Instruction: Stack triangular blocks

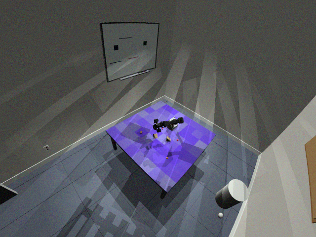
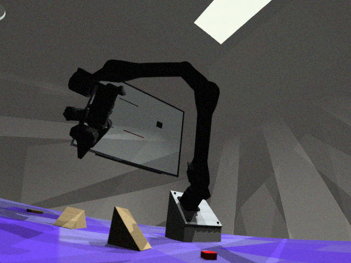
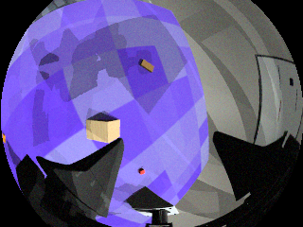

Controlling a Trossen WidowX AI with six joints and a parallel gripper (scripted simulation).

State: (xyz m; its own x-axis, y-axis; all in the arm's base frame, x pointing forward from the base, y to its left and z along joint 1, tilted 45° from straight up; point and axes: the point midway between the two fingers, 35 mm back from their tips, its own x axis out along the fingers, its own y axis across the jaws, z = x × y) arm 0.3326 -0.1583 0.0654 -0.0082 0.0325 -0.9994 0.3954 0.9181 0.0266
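The triangular block is 20 mm behind my gripper tip, 20 mm to the left of it and 180 mm below it.
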